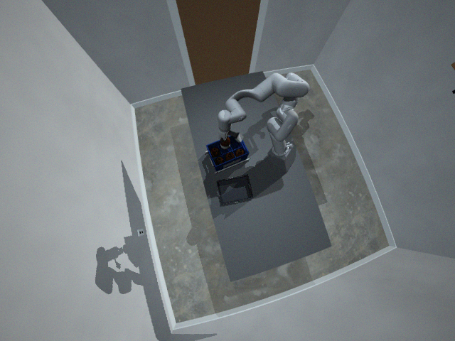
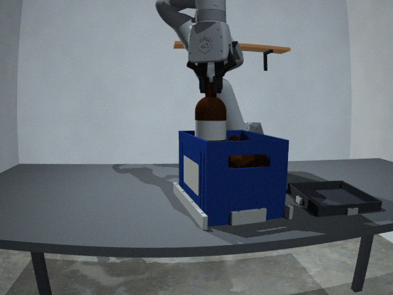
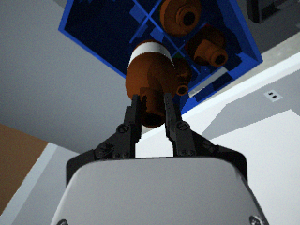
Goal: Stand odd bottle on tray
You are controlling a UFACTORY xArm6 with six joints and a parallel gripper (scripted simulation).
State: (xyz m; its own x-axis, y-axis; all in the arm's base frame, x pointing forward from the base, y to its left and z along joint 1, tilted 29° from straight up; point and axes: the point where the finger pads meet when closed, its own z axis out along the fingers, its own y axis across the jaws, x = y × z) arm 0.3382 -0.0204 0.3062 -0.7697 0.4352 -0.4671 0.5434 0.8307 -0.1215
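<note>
Now: the bottle 70 mm below my hand. Round my hand: blue crate (10 mm behind, 40 mm to the left, 210 mm below); then dark tray (10 mm ahead, 330 mm to the left, 280 mm below).
</note>
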